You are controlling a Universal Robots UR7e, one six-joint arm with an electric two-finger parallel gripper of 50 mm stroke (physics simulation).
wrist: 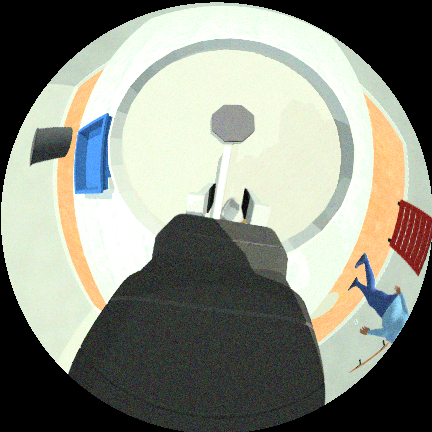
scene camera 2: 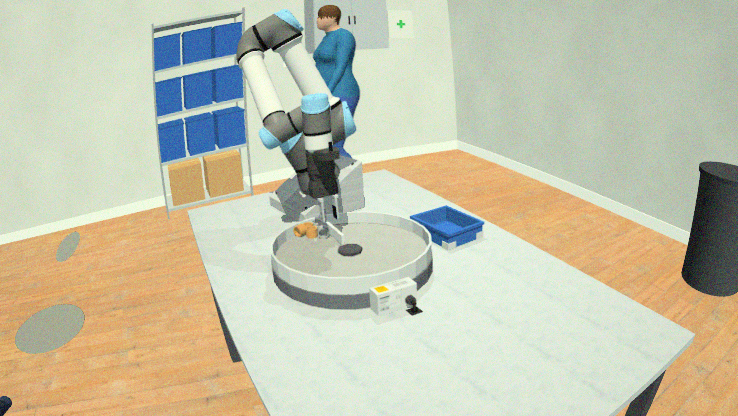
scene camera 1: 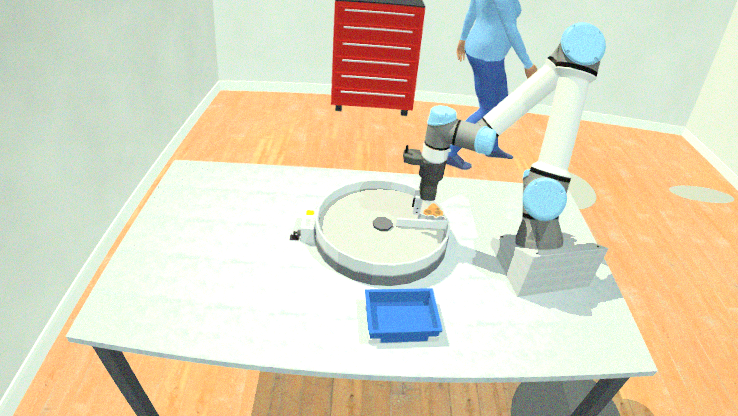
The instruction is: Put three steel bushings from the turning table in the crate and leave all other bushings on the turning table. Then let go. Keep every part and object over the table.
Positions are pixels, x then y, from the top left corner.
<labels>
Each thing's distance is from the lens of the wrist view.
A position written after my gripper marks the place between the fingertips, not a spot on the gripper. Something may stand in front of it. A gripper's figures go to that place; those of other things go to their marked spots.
my gripper [wrist: 228,195]: 0.16 m
blue crate [wrist: 91,172]: 0.46 m
</labels>
